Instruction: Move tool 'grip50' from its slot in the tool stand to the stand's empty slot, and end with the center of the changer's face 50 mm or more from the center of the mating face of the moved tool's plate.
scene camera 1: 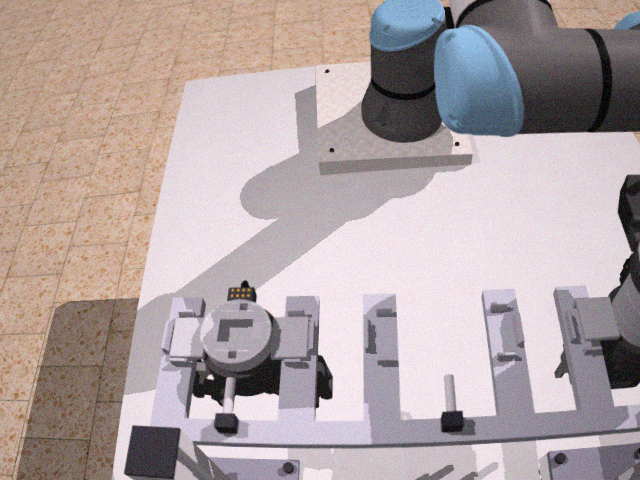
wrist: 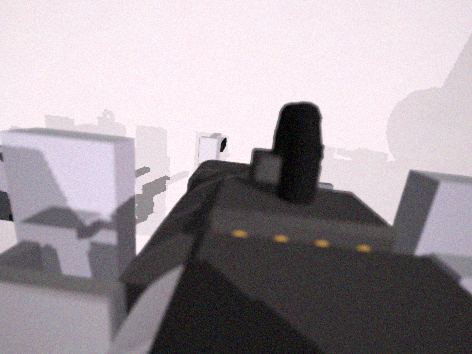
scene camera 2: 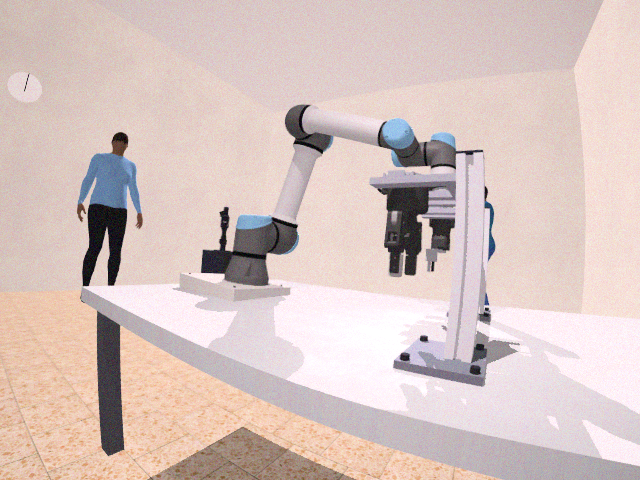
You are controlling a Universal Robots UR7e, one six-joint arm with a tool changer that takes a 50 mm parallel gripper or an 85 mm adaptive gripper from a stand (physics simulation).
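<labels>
Adaptive gripper [scene camera 2: 403,232], 50 cm from the lens. Tool grip50 [scene camera 2: 441,228], 85 cm from the lens. Marked spots on adaptive gripper and tool grip50: 36 cm apart. Adaptive gripper is nearer to the lens than tool grip50.
</labels>
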